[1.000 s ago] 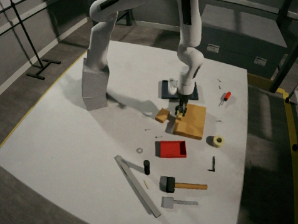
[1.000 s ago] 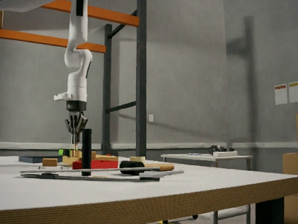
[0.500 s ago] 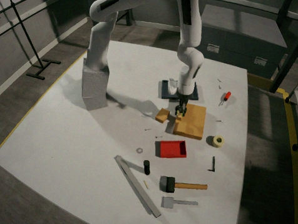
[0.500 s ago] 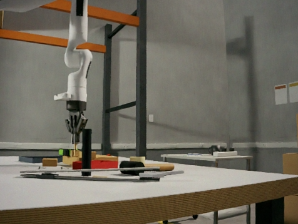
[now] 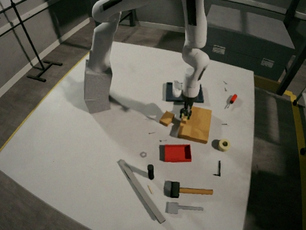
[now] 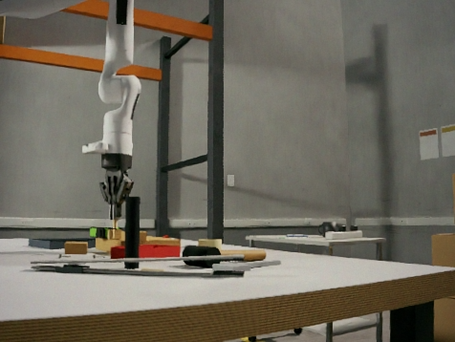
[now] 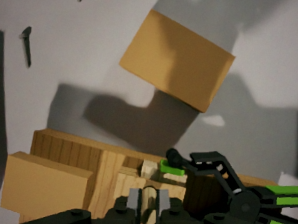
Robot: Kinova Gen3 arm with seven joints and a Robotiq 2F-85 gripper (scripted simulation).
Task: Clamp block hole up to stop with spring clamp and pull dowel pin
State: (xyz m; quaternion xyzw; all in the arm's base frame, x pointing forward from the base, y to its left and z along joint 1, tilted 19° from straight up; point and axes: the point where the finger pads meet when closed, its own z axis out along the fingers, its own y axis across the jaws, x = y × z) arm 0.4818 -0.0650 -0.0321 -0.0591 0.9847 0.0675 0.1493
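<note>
My hand is 20 mm above the dowel pin. From my hand the other things lie so: pale wooden block (50 mm below); then wooden bench board (70 mm below, 60 mm ahead); then tan wooden block (90 mm behind, 80 mm below, 10 mm to the left).
</note>
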